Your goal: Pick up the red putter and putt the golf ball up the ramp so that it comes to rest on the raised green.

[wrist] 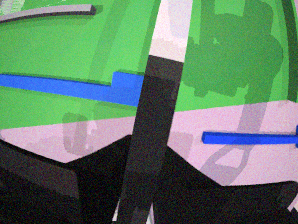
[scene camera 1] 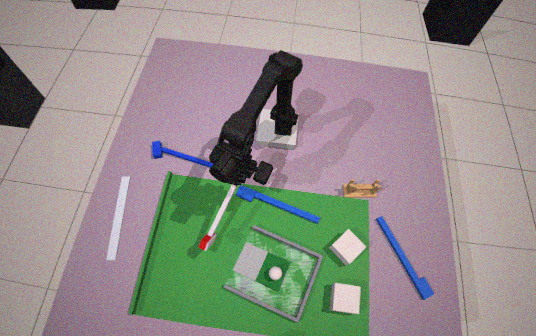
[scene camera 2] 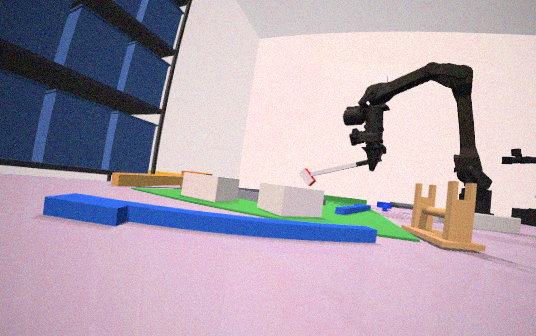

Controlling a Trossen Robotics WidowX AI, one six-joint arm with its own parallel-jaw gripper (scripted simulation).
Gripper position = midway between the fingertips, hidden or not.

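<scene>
A red putter is held in my gripper [scene camera 2: 371, 171], and that same gripper [scene camera 1: 241, 175] appears in the other scene camera too, while the wrist view has my gripper [wrist: 143, 143] as well. There is a white bar [scene camera 1: 120, 206]; in the wrist view the bar is out of frame. The scene also has a wooden stand [scene camera 2: 458, 215].
</scene>
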